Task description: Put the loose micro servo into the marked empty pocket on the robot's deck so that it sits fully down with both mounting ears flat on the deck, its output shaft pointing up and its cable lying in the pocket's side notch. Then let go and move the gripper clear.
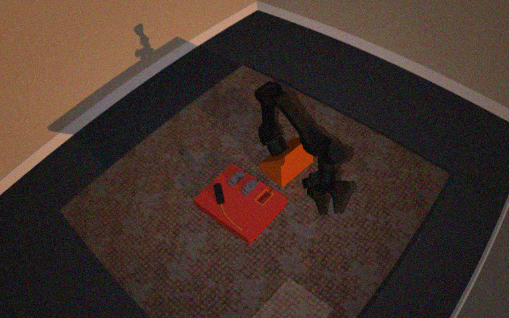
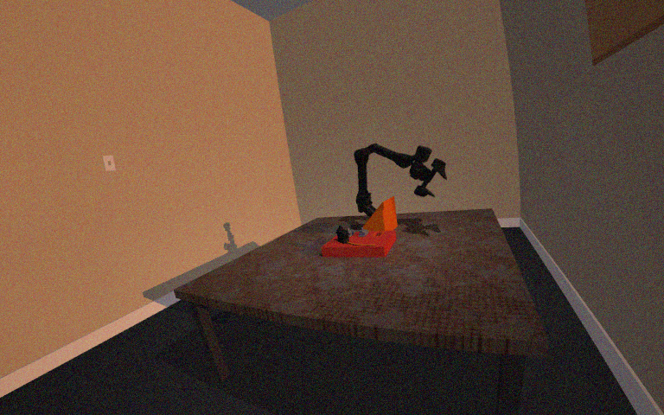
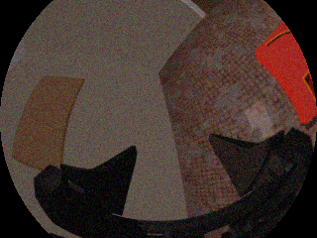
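The red robot deck is 16 cm ahead of my gripper tip, 36 cm to the right of it and 23 cm below it.
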